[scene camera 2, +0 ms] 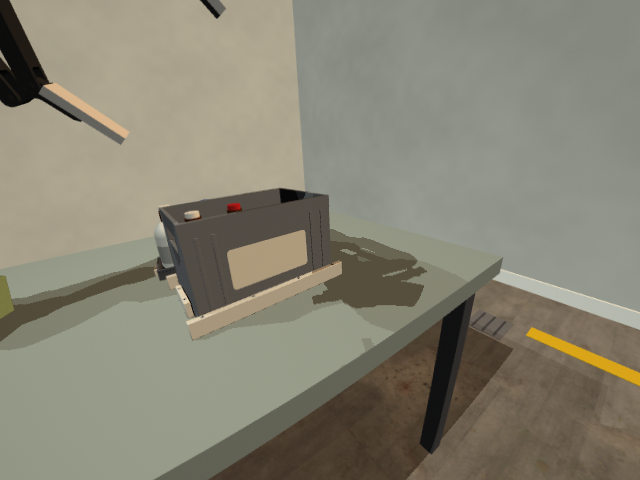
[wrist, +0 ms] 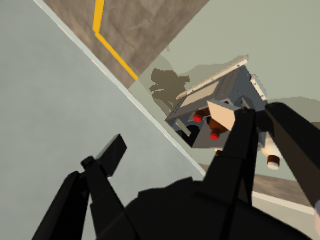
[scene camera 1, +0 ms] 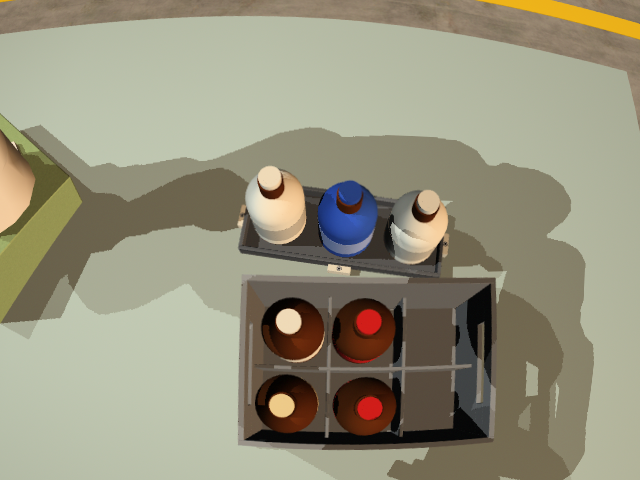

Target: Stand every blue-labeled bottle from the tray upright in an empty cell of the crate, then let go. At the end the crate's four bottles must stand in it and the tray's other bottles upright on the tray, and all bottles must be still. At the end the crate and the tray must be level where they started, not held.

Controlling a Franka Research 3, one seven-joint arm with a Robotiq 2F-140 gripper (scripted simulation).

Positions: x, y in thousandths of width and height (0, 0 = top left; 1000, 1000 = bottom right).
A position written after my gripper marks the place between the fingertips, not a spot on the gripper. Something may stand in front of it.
My gripper shows in scene camera 2 (266, 161) and in the wrist view (514, 523); in scene camera 1 it is out of frame.
